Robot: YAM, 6 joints.
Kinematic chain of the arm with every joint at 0, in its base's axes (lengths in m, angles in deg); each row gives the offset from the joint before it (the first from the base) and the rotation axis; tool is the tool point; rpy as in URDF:
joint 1: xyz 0 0 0.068 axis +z
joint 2: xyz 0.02 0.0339 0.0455 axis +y
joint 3: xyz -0.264 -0.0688 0 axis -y
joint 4: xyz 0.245 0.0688 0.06 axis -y
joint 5: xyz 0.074 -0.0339 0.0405 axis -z
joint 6: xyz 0.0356 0 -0.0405 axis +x
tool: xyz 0 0 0 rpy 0 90 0
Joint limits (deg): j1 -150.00..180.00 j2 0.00..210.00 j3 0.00..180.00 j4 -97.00..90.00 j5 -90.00..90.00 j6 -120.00..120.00
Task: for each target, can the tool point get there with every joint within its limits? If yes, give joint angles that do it. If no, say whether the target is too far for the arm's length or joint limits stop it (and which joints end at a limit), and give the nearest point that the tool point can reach.
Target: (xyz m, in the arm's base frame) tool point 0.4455 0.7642 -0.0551
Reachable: no: too far | nearest point 0.3194 0.5480 -0.0063 | short by 0.255 m
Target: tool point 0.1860 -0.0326 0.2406
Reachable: yes | joints -4.34 46.15 20.72 18.70 31.11 1.32
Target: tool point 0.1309 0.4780 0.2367
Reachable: yes | joints 76.97 121.32 95.30 -2.06 33.67 13.01
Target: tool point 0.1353 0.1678 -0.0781
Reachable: yes | joints 52.71 158.07 65.92 -64.57 9.68 57.21
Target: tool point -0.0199 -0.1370 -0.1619
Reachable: yes | joints -108.49 172.64 52.25 -17.00 -43.78 -25.21
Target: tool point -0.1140 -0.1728 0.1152
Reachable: yes | joints -116.63 105.25 47.09 -71.80 43.44 91.76
